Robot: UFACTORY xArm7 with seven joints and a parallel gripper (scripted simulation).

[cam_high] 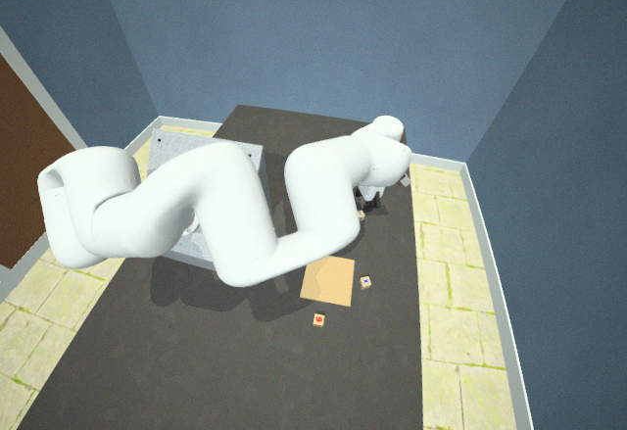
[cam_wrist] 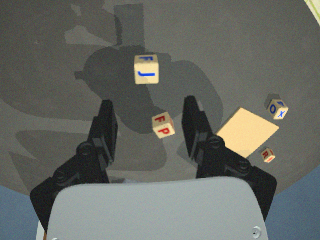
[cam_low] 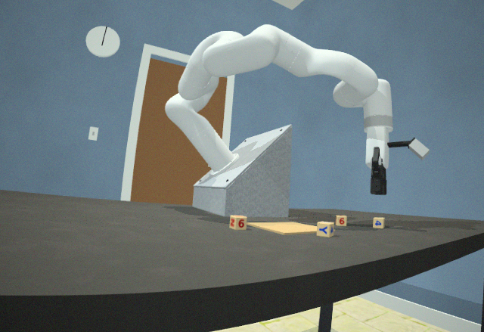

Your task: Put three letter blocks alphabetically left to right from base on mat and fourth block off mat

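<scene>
Right now my hand is 9 cm above the block. From my hand the other things lie so: tan mat (9 cm behind, 23 cm to the right, 10 cm below).
</scene>
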